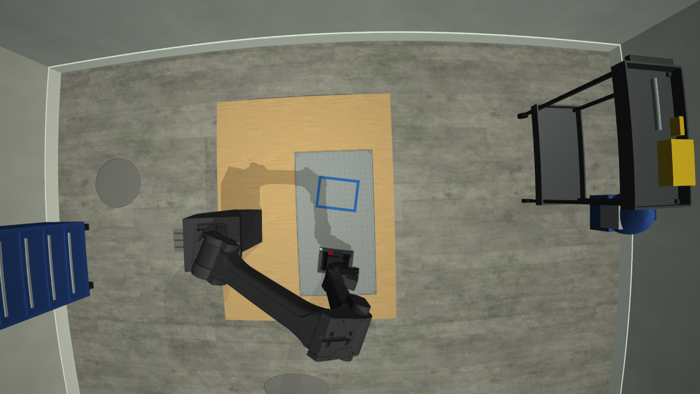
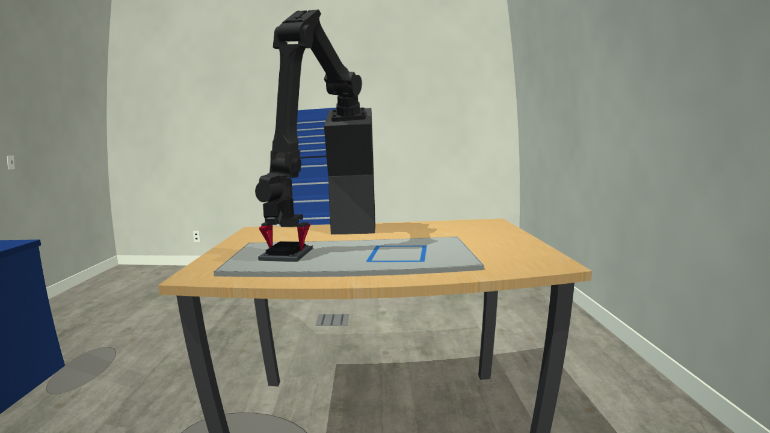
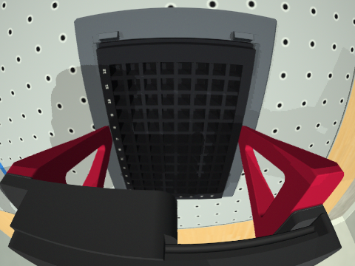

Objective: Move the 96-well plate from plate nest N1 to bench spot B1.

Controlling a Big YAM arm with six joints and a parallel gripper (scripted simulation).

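Right now the black 96-well plate is right at my hand. From my hand the other things lie so: dark plate nest: 2 cm below.
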